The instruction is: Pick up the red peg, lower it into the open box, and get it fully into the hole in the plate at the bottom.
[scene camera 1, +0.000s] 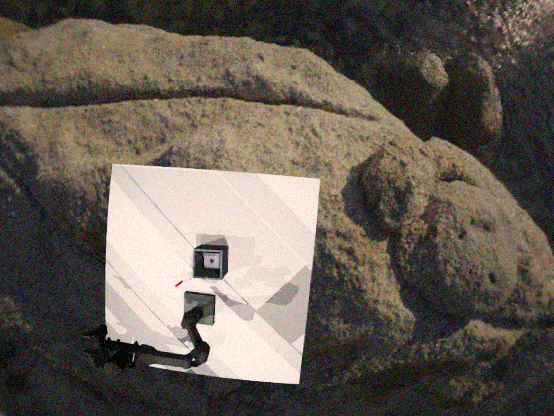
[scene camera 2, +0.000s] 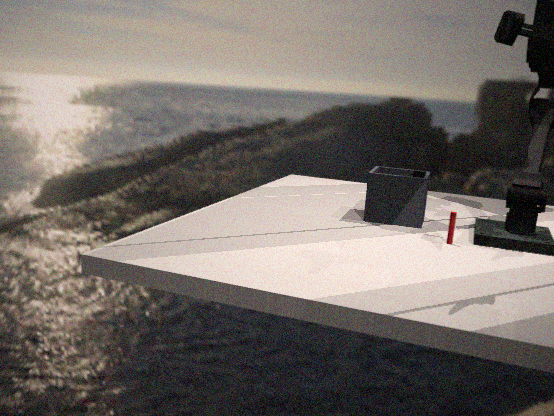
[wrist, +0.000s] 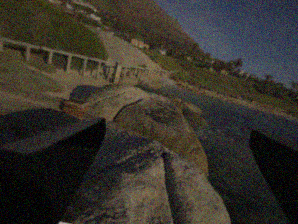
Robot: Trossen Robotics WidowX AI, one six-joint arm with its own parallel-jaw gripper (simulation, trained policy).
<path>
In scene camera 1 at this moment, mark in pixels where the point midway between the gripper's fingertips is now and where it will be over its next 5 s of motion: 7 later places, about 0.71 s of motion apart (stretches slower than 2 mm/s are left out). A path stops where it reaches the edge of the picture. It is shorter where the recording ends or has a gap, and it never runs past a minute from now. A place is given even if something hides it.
The gripper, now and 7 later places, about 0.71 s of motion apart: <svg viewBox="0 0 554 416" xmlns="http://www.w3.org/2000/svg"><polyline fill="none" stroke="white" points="82,342 104,304 133,284 155,285 168,291 177,288 180,284 173,282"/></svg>
</path>
